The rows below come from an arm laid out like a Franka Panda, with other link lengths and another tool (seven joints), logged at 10 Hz.
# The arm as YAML. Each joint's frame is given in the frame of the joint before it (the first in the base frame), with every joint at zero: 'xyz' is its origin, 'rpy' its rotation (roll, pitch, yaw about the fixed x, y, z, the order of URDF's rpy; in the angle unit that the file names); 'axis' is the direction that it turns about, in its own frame. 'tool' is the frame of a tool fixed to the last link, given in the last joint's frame.
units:
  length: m
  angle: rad
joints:
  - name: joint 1
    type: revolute
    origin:
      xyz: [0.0, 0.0, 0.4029]
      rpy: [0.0, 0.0, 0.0]
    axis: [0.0, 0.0, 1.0]
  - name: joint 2
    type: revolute
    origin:
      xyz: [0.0, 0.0, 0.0]
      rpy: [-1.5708, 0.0, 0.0]
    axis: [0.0, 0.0, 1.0]
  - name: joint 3
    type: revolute
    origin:
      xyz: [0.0, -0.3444, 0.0]
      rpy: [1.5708, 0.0, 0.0]
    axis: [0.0, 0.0, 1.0]
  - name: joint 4
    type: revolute
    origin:
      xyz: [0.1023, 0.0, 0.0]
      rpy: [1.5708, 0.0, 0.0]
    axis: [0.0, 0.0, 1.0]
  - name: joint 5
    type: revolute
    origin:
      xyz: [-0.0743, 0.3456, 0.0]
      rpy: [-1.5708, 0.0, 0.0]
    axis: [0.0, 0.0, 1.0]
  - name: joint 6
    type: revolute
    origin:
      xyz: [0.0, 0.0, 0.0]
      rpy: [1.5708, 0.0, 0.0]
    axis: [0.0, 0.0, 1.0]
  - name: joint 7
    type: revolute
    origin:
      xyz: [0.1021, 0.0, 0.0]
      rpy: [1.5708, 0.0, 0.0]
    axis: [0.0, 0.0, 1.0]
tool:
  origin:
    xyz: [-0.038, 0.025, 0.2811]
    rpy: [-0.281, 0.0, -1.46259]
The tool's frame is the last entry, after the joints.
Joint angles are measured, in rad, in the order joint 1, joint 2, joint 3, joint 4, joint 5, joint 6, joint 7. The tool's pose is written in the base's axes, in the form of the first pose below.
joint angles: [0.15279, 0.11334, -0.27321, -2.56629, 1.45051, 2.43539, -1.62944]
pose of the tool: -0.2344 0.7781 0.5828 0.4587; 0.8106 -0.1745 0.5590 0.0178; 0.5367 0.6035 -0.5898 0.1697; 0 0 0 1
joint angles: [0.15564, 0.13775, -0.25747, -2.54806, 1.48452, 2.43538, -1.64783]
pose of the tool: -0.2400 0.7741 0.5858 0.4660; 0.8075 -0.1758 0.5631 0.0257; 0.5389 0.6082 -0.5829 0.1651; 0 0 0 1
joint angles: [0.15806, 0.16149, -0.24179, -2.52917, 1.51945, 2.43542, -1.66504]
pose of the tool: -0.2440 0.7694 0.5904 0.4736; 0.8042 -0.1797 0.5665 0.0338; 0.5420 0.6130 -0.5749 0.1609; 0 0 0 1
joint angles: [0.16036, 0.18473, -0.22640, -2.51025, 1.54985, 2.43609, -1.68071]
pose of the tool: -0.2492 0.7655 0.5932 0.4808; 0.8012 -0.1811 0.5703 0.0417; 0.5440 0.6175 -0.5682 0.1565; 0 0 0 1
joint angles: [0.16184, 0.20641, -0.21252, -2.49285, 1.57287, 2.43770, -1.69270]
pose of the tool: -0.2539 0.7635 0.5938 0.4867; 0.7992 -0.1803 0.5734 0.0485; 0.5449 0.6202 -0.5644 0.1520; 0 0 0 1
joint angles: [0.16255, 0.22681, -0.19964, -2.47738, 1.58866, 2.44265, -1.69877]
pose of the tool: -0.2550 0.7643 0.5923 0.4910; 0.7993 -0.1782 0.5740 0.0535; 0.5442 0.6198 -0.5654 0.1469; 0 0 0 1
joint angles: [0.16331, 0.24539, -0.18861, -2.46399, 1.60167, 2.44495, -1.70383]
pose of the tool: -0.2564 0.7659 0.5896 0.4943; 0.7980 -0.1764 0.5762 0.0586; 0.5453 0.6183 -0.5660 0.1421; 0 0 0 1
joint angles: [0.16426, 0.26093, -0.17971, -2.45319, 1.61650, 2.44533, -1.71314]
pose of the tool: -0.2597 0.7655 0.5886 0.4971; 0.7961 -0.1753 0.5792 0.0634; 0.5466 0.6190 -0.5639 0.1381; 0 0 0 1
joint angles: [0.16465, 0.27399, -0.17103, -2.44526, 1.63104, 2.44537, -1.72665]
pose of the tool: -0.2660 0.7643 0.5874 0.4991; 0.7939 -0.1719 0.5832 0.0680; 0.5468 0.6215 -0.5611 0.1343; 0 0 0 1
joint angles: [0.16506, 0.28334, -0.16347, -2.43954, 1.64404, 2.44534, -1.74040]
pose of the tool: -0.2734 0.7622 0.5868 0.5007; 0.7918 -0.1681 0.5873 0.0721; 0.5462 0.6251 -0.5575 0.1316; 0 0 0 1
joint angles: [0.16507, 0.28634, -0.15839, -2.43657, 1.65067, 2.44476, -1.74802]
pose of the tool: -0.2796 0.7600 0.5867 0.5019; 0.7897 -0.1655 0.5908 0.0750; 0.5461 0.6285 -0.5539 0.1312; 0 0 0 1
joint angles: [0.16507, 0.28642, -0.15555, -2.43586, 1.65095, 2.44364, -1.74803]
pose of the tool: -0.2823 0.7601 0.5852 0.5020; 0.7878 -0.1645 0.5936 0.0769; 0.5475 0.6286 -0.5524 0.1315; 0 0 0 1
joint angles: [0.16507, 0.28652, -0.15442, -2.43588, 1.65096, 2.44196, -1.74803]
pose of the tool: -0.2836 0.7605 0.5841 0.5019; 0.7863 -0.1643 0.5956 0.0781; 0.5490 0.6282 -0.5514 0.1315; 0 0 0 1
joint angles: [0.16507, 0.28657, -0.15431, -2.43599, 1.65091, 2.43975, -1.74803]
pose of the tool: -0.2844 0.7607 0.5835 0.5017; 0.7849 -0.1648 0.5974 0.0788; 0.5505 0.6278 -0.5502 0.1316; 0 0 0 1
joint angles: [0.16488, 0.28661, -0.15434, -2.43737, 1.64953, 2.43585, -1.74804]
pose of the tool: -0.2857 0.7619 0.5812 0.5008; 0.7825 -0.1646 0.6005 0.0798; 0.5532 0.6264 -0.5492 0.1314; 0 0 0 1
